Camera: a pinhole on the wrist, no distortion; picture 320 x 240 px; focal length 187.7 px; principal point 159.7 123.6 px. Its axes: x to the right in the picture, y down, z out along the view. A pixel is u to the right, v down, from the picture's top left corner.
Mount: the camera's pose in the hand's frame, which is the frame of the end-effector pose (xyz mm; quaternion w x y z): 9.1 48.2 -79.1 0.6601 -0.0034 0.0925 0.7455
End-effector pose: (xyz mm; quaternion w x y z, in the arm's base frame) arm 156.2 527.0 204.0 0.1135 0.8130 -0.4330 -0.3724
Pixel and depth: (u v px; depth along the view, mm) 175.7 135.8 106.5
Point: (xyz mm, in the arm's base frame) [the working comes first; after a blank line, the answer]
In the camera's frame: 9.1 6.9 106.5

98.8 476.9 215.7
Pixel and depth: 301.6 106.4 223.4
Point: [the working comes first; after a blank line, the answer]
In the camera's frame: 168.9 -20.5 223.4

-67.8 367.6 231.8
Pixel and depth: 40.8 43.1 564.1
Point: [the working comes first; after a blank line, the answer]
In the camera's frame: -357.3 -241.9 564.1

58.7 428.5 -418.0
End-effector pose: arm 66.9 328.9 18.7 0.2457 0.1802 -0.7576 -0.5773
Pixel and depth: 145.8 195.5 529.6
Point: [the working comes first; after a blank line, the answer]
In the camera's frame: -39.2 202.9 529.6

-106.5 786.7 -42.2
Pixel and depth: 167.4 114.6 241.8
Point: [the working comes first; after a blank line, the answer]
In the camera's frame: 9.9 -11.6 241.8

-61.2 450.0 83.6
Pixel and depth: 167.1 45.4 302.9
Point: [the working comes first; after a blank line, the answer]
In the camera's frame: 11.9 -126.2 302.9

-184.3 424.7 116.4
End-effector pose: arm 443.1 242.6 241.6 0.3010 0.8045 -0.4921 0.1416
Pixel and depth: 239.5 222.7 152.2
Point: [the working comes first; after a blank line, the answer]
In the camera's frame: 64.7 80.4 152.2

300.1 198.2 196.0
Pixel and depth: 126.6 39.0 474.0
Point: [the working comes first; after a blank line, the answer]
In the camera's frame: -83.6 -213.6 474.0

503.5 -208.5 123.8
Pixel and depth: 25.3 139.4 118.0
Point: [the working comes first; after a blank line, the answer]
In the camera's frame: -84.5 9.9 118.0

468.0 201.5 209.4
